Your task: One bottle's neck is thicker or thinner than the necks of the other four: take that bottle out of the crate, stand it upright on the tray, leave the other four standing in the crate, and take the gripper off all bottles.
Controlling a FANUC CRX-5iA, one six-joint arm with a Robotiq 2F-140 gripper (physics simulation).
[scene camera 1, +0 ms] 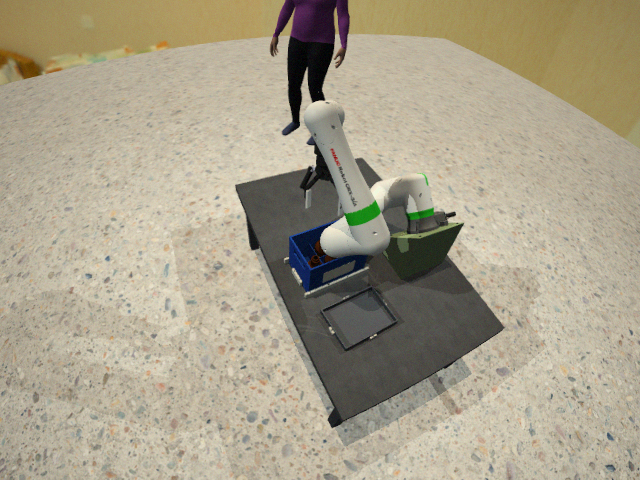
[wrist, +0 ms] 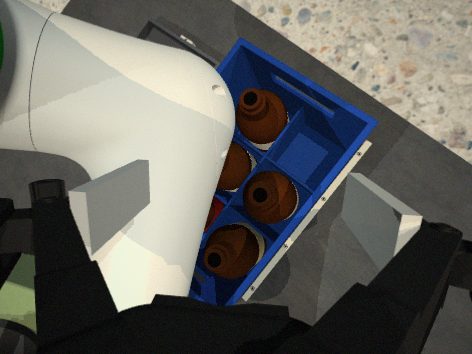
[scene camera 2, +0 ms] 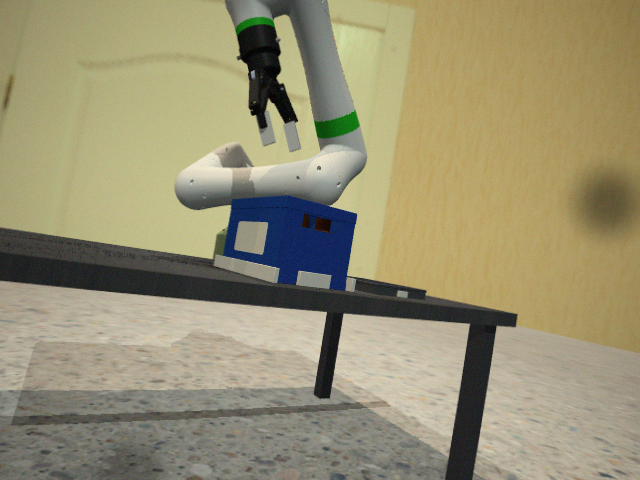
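Where they show: gripper, between the fingertips: [scene camera 1: 323, 210] [wrist: 244, 188] [scene camera 2: 283, 147]; arm's base, origin of its link: [scene camera 1: 423, 229].
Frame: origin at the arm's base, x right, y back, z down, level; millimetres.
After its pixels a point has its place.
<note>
The blue crate [scene camera 1: 300, 264] {x -6, y -553, z 69 mm} [scene camera 2: 320, 253] {x -4, y -553, z 112 mm} [wrist: 306, 81] {x 13, y -554, z 9 mm} stands on the table. In the wrist view, brown bottles stand in it: one bottle [wrist: 265, 120] {x -2, y -497, z 59 mm} near the far end, one bottle [wrist: 237, 167] {x 19, y -428, z 66 mm} partly behind the arm, one bottle [wrist: 277, 200] {x 89, y -442, z 48 mm} in the middle of the near row, and one bottle [wrist: 237, 247] {x 101, y -363, z 60 mm} at the lower end. A red and brown part [wrist: 216, 211] {x 35, y -353, z 117 mm} of another shows beside the arm. One compartment is empty. I cannot tell which neck differs. The tray [scene camera 1: 360, 316] {x -237, y -361, z 179 mm} [scene camera 2: 387, 287] {x -217, y -502, z 165 mm} [wrist: 169, 39] {x -306, y -472, z 179 mm} is empty. My gripper [scene camera 1: 324, 203] {x 85, y -444, z -118 mm} [scene camera 2: 279, 136] {x 85, y -444, z -118 mm} [wrist: 244, 188] {x 85, y -444, z -118 mm} is open and empty, above crate height.
The arm's white elbow [scene camera 1: 356, 240] {x -131, y -403, z -176 mm} [scene camera 2: 336, 173] {x -44, y -478, z -82 mm} [wrist: 165, 115] {x 3, y -432, z -116 mm} hangs low beside and over the crate, hiding part of it. A green pedestal [scene camera 1: 426, 253] {x -97, y -22, z 42 mm} carries the arm on the dark table [scene camera 1: 413, 356] {x -463, y -219, z 184 mm} [scene camera 2: 155, 273] {x 320, y -696, z 187 mm}. Pale strips edge the crate. A person [scene camera 1: 313, 31] stands beyond the table.
</note>
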